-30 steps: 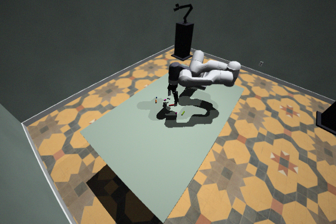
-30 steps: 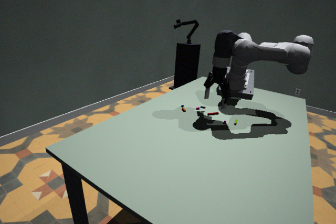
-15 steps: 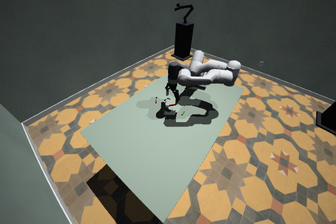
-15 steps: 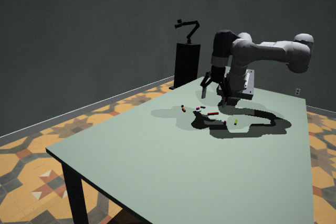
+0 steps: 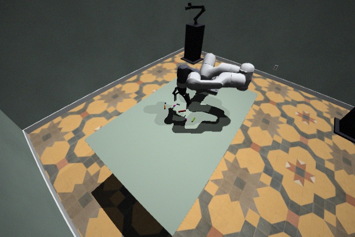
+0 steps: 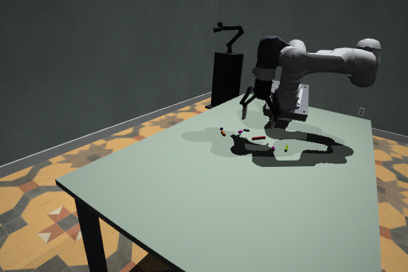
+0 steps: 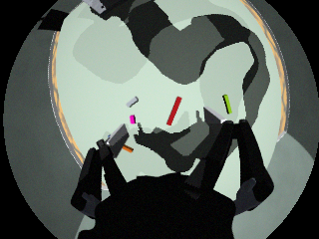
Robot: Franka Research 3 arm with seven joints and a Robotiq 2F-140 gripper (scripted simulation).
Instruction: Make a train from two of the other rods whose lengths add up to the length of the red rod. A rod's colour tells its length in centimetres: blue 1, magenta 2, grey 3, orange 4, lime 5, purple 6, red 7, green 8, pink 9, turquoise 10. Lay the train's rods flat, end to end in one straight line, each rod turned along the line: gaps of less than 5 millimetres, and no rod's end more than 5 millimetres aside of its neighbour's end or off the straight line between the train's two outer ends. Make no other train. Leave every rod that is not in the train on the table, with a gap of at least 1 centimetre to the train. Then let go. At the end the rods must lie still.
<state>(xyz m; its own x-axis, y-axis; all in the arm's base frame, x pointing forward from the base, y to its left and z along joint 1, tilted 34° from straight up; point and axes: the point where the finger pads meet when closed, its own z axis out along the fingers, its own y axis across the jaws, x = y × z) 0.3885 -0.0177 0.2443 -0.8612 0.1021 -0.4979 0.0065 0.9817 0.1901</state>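
Right now the grey rod is 80 mm below my hand, 70 mm to the right of it and 40 mm behind it. The rest, counted from my hand: red rod 80 mm below, 20 mm to the left; then orange rod 130 mm to the right, 80 mm below, 80 mm ahead; then lime rod 160 mm to the left, 80 mm below, 10 mm ahead.
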